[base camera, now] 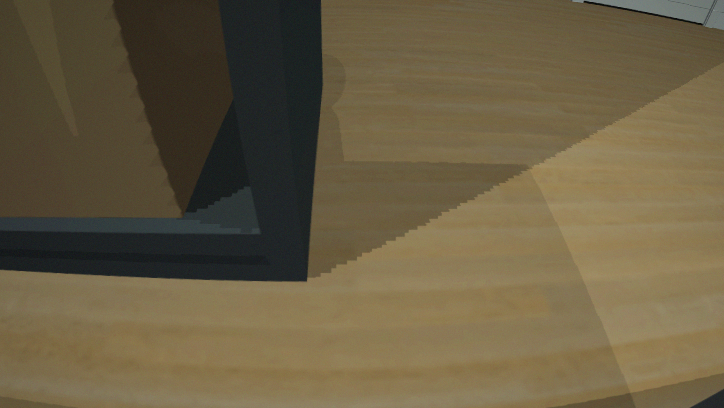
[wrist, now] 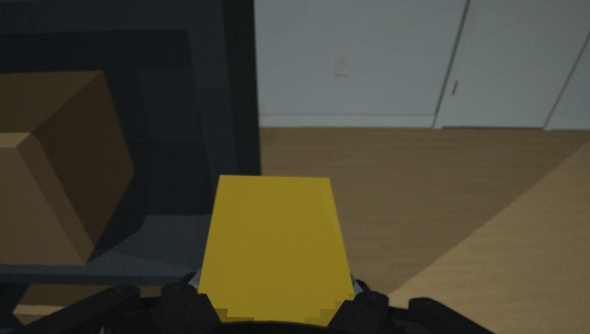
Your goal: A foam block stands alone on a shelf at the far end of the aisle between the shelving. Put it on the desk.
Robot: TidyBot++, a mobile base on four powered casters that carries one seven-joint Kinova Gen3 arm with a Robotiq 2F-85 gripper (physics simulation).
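Places are measured from the arm's base along level axes (x up, y ahead, z left), in centimetres.
Pixels of known places: gripper, fingertip midpoint: [wrist: 275, 286].
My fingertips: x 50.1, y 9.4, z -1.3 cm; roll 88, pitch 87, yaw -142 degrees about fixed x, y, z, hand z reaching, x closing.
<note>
Behind a point stands the place of what it marks.
The yellow foam block [wrist: 277, 240] @[x 53.4, y 9.6, z -1.4 cm] is held between the fingertips at the bottom middle of the wrist view. My gripper [wrist: 275, 286] @[x 50.0, y 9.4, z -1.3 cm] is shut on it, with one dark finger on each side; the block's lower end is hidden behind the gripper. The desk does not show in either view. My gripper does not show in the base camera view.
A dark shelving unit [base camera: 296, 126] @[x -22.9, y 39.0, z 4.5 cm] [wrist: 242, 90] @[x 43.9, y 47.2, z 4.6 cm] stands close on the left, holding a large cardboard box [base camera: 91, 167] [wrist: 45, 200]. Wood floor [base camera: 430, 314] @[x -39.6, y 30.7, z -8.3 cm] [wrist: 425, 200] @[x -39.6, y 111.9, z -70.5 cm] lies to its right. A pale wall [wrist: 385, 60] @[x 4.0, y 183.5, z -61.0 cm] with an outlet and a door [wrist: 505, 65] @[x 4.4, y 182.6, z -136.1 cm] is farther back.
</note>
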